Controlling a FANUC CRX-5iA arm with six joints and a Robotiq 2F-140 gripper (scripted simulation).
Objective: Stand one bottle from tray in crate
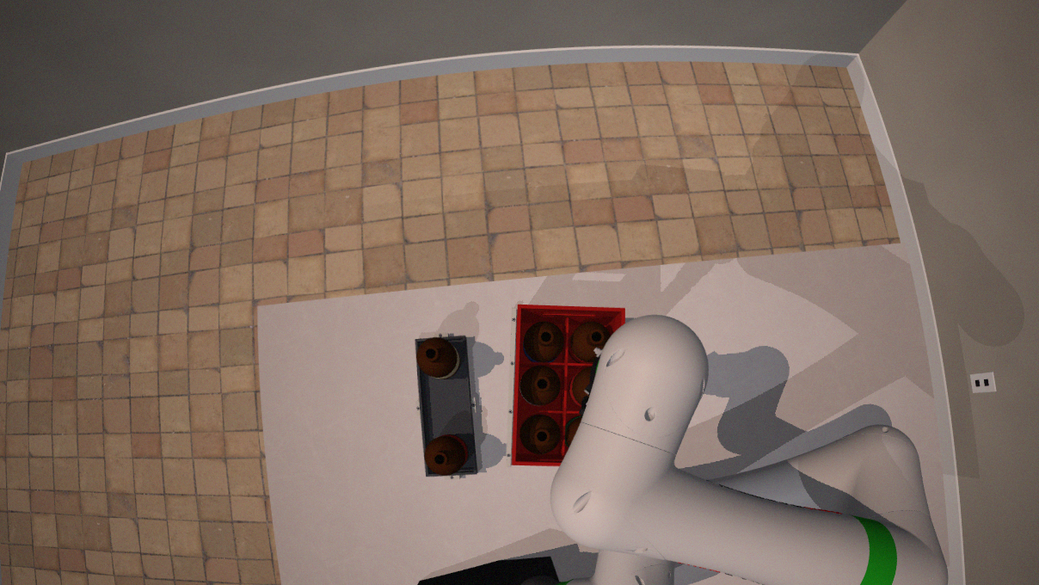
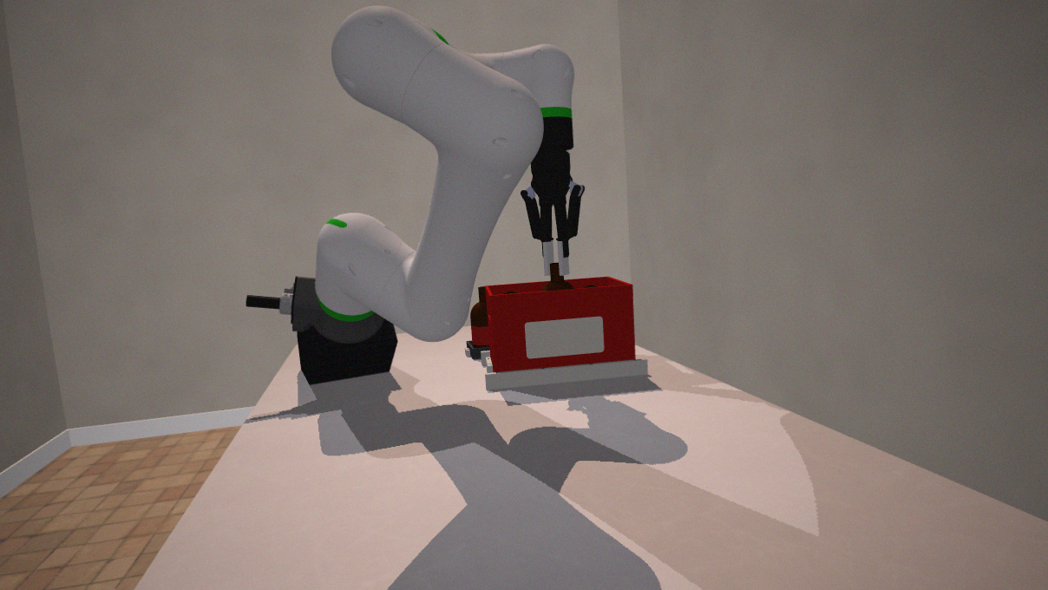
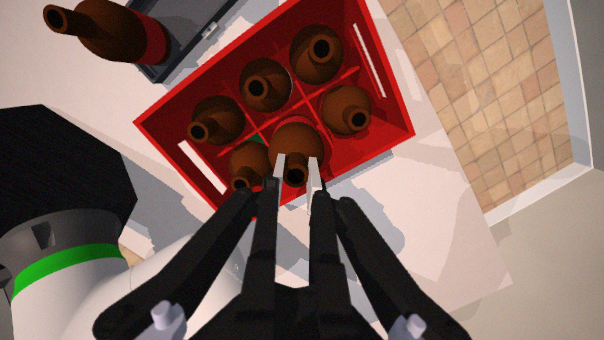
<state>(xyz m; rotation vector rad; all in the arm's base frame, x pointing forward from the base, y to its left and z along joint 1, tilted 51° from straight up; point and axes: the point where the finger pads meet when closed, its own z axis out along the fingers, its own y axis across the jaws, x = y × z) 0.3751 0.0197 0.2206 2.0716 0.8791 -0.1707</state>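
Now: hand 15 cm above the red crate, 4 cm to the right of it and 1 cm short of it. The rest, counted from my hand: dark grey tray 27 cm to the left, 22 cm below, 1 cm ahead.
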